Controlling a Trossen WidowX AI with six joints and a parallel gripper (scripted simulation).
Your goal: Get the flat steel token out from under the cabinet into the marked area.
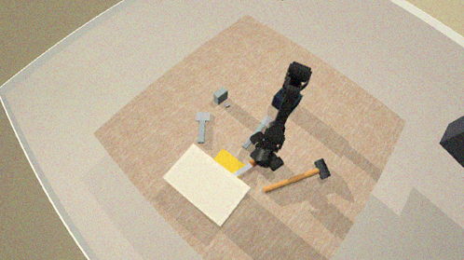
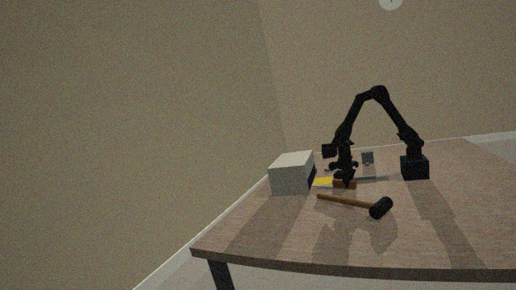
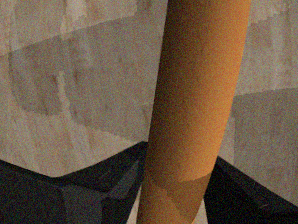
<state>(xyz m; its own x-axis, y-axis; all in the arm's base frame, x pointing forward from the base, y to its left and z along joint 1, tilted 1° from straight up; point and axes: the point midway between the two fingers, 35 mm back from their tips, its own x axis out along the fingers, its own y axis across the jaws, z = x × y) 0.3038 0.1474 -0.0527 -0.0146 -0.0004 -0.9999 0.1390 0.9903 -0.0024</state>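
The grey flat tool lies 9 cm behind my gripper tip and 12 cm to the right of it. Round my gripper tip: tiny cube (5 cm behind, 33 cm to the right); then grey t-shaped tool (12 cm ahead, 33 cm to the right); then grey block (5 cm behind, 39 cm to the right, 3 cm above).
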